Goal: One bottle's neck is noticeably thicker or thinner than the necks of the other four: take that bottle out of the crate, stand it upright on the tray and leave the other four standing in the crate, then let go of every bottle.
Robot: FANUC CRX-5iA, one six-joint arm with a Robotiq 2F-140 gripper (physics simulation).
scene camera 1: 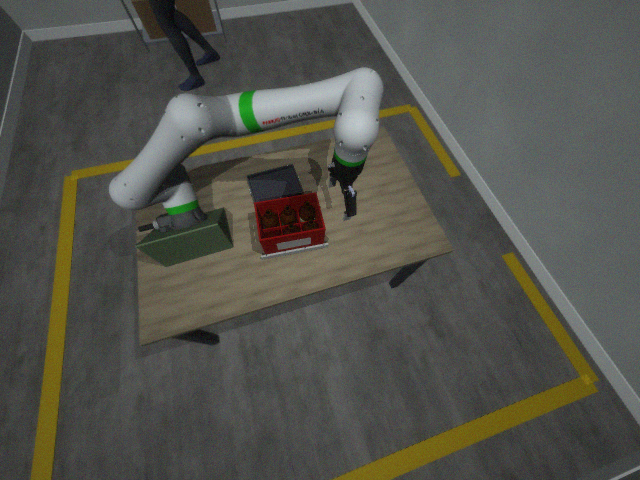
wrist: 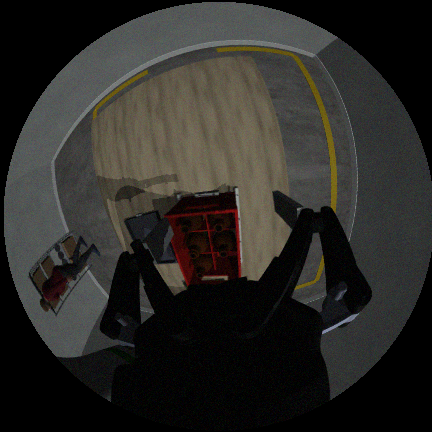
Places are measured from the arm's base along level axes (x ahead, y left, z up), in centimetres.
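Pixels of known places: gripper, between the fingertips: [scene camera 1: 339,202] [wrist: 220,213]; arm's base, origin of its link: [scene camera 1: 189,223].
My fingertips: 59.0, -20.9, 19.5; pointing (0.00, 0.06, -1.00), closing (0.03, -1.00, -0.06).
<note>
Ahead of a thing's pixels: the offset from my fingertips to its middle, as dx, dy, dz. "spot": to the spot under its first point. Level surfaces: height alone.
A red crate @(-17.8, +8.7, -23.3) [scene camera 1: 265,245] [wrist: 178,248] stands on the table. Five brown bottles stand upright in it: a row of three on the tray side @(spot: -25.9, +12.3, -18.0) [scene camera 1: 269,217] @(spot: -18.0, +11.5, -18.1) [scene camera 1: 287,214] @(spot: -9.0, +11.0, -19.3) [scene camera 1: 307,211] and two in the other row @(spot: -17.9, +3.4, -15.8) [scene camera 1: 292,227] [scene camera 1: 310,225]. In scene camera 1 the front left compartment holds no bottle. The necks are too small and dark to compare. The dark tray @(spot: -18.5, +41.0, -31.5) [scene camera 1: 273,181] [wrist: 139,226] lies behind the crate with no bottle on it. My gripper [scene camera 1: 340,199] [wrist: 220,213] is open and empty, above the table to the right of the crate in scene camera 1.
A green block-shaped stand [scene camera 1: 188,245] is by the arm's base at the left of the wooden table @(dz -32.1) [scene camera 1: 217,299] [wrist: 200,125]. A thin white strip @(spot: -19.4, -1.6, -29.5) [scene camera 1: 294,251] lies along the crate's front. A person [scene camera 1: 178,38] [wrist: 65,275] is on the floor behind the table, near a rack.
</note>
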